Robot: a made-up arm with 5 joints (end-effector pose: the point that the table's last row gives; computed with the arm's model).
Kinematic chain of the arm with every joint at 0, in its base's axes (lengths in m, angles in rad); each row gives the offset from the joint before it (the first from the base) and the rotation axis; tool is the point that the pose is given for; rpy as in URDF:
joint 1: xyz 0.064 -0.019 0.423 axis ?
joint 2: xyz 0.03 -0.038 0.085 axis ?
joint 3: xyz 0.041 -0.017 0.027 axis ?
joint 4: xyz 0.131 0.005 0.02 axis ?
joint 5: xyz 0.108 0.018 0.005 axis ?
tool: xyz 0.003 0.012 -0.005 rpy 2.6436 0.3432 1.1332
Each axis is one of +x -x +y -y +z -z.
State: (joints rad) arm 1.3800 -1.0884 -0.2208 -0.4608 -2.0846
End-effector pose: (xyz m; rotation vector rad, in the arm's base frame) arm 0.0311 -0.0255 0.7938 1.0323 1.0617 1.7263
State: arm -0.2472 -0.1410 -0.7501 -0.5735 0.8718
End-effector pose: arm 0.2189 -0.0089 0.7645 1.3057 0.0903 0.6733
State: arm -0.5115 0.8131 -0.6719 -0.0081 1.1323
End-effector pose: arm 0.3578 0.1099 0.4755 0.7569 1.3514 -0.3628
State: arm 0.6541 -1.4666 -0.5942 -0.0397 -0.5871
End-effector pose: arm -0.0544 0.0475 0.7498 0.7510 0.2478 1.3297
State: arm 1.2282 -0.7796 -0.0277 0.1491 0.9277
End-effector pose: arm 0.1070 -0.2253 0.7264 1.5440 -0.3368 -1.1045
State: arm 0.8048 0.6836 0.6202 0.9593 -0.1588
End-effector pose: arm 0.0940 -0.0781 0.2953 -1.1746 -0.5923 1.1398
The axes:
joint 1: -z
joint 2: +y
joint 3: +y
joint 4: +y
joint 5: -x

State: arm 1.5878 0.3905 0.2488 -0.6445 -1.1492
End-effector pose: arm 0.0363 -0.3248 0.4697 2.6987 -0.7630 0.9900
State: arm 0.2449 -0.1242 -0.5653 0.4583 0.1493
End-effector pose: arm 0.3152 -0.1033 0.6624 2.0498 1.0186 -0.0323
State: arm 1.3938 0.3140 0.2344 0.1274 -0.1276
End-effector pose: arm 0.0954 -0.3051 0.4016 -2.8342 0.0939 0.6308
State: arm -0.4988 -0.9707 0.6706 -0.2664 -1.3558
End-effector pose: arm 0.2824 0.0720 0.6877 -1.4268 -1.7287 -1.3421
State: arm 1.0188 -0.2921 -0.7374 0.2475 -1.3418
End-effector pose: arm 0.1374 -0.1848 0.7575 2.1269 0.3832 1.5605
